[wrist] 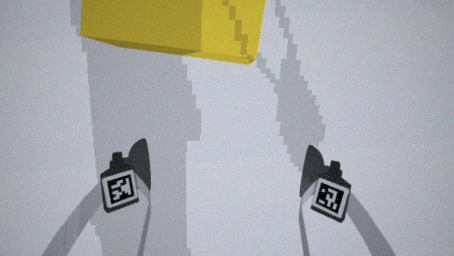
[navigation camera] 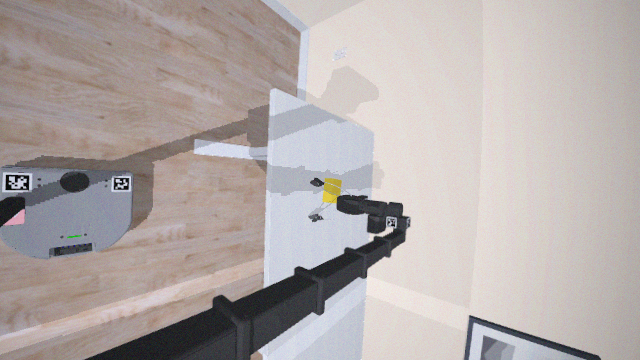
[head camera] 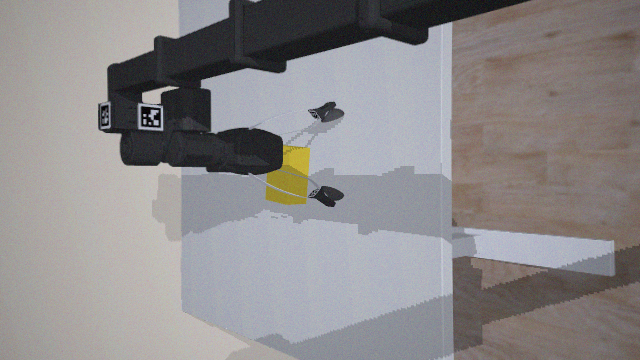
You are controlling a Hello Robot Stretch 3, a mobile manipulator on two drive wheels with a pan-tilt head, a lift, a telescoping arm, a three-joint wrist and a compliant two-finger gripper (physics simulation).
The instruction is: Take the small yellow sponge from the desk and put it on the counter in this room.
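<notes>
The yellow sponge (head camera: 295,190) (navigation camera: 331,191) (wrist: 165,25) lies on the white desk (head camera: 310,280) (navigation camera: 290,240) (wrist: 400,100), partly in the arm's shadow. My gripper (head camera: 327,155) (navigation camera: 316,200) (wrist: 226,159) is open and empty above the desk, its fingers wide apart. In the head camera view the fingertips reach past the sponge toward the desk's floor-side edge, and the gripper body covers a corner of the sponge. In the wrist view the sponge is at the top edge, beyond the fingertips and a little left of their middle, cut off by the frame. The counter does not show in these views.
The black telescoping arm (head camera: 310,37) (navigation camera: 280,305) crosses over the desk. A beige wall (head camera: 75,250) (navigation camera: 425,125) stands behind the desk. A white desk leg (head camera: 540,247) (navigation camera: 220,148) extends over the wooden floor (head camera: 540,125) (navigation camera: 150,75). My grey base (navigation camera: 95,210) stands on the floor. A framed picture (navigation camera: 525,345) hangs on the wall.
</notes>
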